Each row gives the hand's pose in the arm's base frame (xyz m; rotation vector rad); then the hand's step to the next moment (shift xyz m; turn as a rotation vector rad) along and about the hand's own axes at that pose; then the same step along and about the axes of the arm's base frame.
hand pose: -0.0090 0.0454 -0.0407 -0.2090 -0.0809 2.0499
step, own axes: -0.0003 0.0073 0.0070 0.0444 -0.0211 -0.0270
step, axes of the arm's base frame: -0.0075 -0.0035 0.0058 0.0030 0.0482 -0.0285
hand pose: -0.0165 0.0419 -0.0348 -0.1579 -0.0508 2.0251
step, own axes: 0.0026 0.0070 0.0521 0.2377 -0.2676 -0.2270
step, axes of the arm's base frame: -0.0144 0.0010 0.0506 0.1649 0.3240 -0.2178
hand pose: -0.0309 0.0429 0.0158 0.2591 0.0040 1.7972
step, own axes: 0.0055 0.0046 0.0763 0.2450 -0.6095 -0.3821
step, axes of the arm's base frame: 0.0079 -0.0062 0.0760 0.4639 0.4350 -0.4160
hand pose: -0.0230 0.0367 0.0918 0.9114 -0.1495 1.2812
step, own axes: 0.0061 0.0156 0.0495 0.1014 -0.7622 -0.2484
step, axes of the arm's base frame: 0.0072 -0.0278 0.0437 0.5997 0.2389 -0.4860
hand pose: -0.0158 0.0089 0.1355 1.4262 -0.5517 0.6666
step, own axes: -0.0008 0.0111 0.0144 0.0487 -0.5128 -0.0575
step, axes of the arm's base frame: -0.0078 -0.0142 0.0084 0.3947 0.0498 -0.3322
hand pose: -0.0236 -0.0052 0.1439 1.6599 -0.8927 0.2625
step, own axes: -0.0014 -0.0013 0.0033 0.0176 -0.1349 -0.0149
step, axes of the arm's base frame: -0.0010 -0.0024 -0.0028 0.1070 0.0109 -0.0846
